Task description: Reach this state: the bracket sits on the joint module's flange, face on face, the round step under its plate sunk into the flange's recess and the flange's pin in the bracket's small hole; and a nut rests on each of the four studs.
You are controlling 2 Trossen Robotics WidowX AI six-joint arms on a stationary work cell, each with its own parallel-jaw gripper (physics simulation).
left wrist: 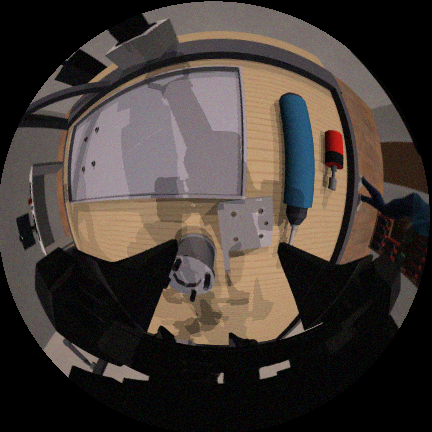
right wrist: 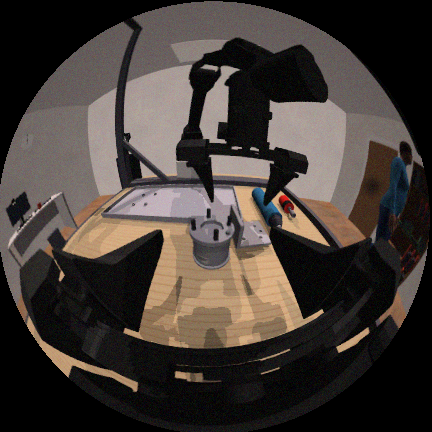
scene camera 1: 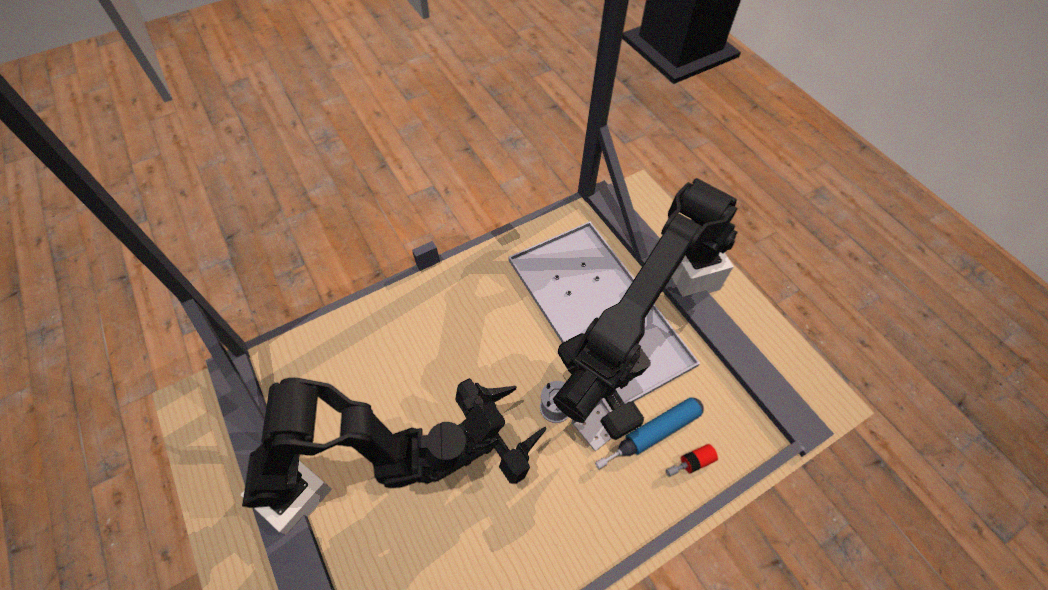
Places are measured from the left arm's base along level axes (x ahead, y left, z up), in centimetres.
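Pixels of known places: left gripper, fingertip midpoint: point(left wrist: 229, 246) point(right wrist: 238, 202); right gripper, fingertip midpoint: point(left wrist: 192, 333) point(right wrist: 217, 233) point(scene camera 1: 530, 407); left arm's base, link origin: point(scene camera 1: 701, 254); right arm's base, link origin: point(scene camera 1: 282, 488).
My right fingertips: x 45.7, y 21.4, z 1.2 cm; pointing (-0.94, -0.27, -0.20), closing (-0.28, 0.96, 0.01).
For each thing: its top centre in the pictures, then the offset to it from my right fingertips. "pt": a spot on its surface instead.
- grey joint module, top centre: point(left wrist: 183, 286) point(right wrist: 211, 218) point(scene camera 1: 558, 393) dx -6.2, dy -2.0, dz -3.0 cm
- nut, top centre: point(scene camera 1: 569, 292) point(left wrist: 91, 163) point(right wrist: 144, 202) dx -17.9, dy -25.7, dz -9.5 cm
- tray, top centre: point(left wrist: 110, 135) point(scene camera 1: 599, 306) point(right wrist: 167, 195) dx -22.6, dy -19.9, dz -8.8 cm
- blue-handled driver, surface spot: point(left wrist: 298, 150) point(scene camera 1: 657, 419) pt dx -23.0, dy +7.4, dz -6.7 cm
- short red driver, top centre: point(left wrist: 341, 159) point(scene camera 1: 692, 460) point(right wrist: 289, 201) dx -25.9, dy +16.3, dz -7.0 cm
The grey joint module point(scene camera 1: 551, 408) point(left wrist: 200, 249) point(right wrist: 211, 251) stands upright, its four dark studs bare. The grey L-shaped bracket point(scene camera 1: 596, 435) point(left wrist: 245, 227) point(right wrist: 255, 235) lies beside it on the table, its holed plate flat and its other wall upright near the module. Four small nuts, one of them a nut point(scene camera 1: 568, 293) point(left wrist: 93, 163) point(right wrist: 145, 204), lie apart in the tray point(scene camera 1: 546, 299) point(left wrist: 215, 100) point(right wrist: 175, 206). My left gripper point(left wrist: 229, 246) point(right wrist: 238, 202) is open and empty above the bracket and module; its arm hides part of both in the scene view. My right gripper point(scene camera 1: 529, 408) point(right wrist: 217, 233) is open and empty, beside the module.
A blue-handled driver point(scene camera 1: 667, 425) point(left wrist: 298, 150) point(right wrist: 264, 201) lies close beyond the bracket, its tip near the plate. A short red driver point(scene camera 1: 700, 458) point(left wrist: 334, 144) point(right wrist: 285, 201) lies farther out. A dark frame edge point(scene camera 1: 689, 516) borders the table, with upright posts at its corners.
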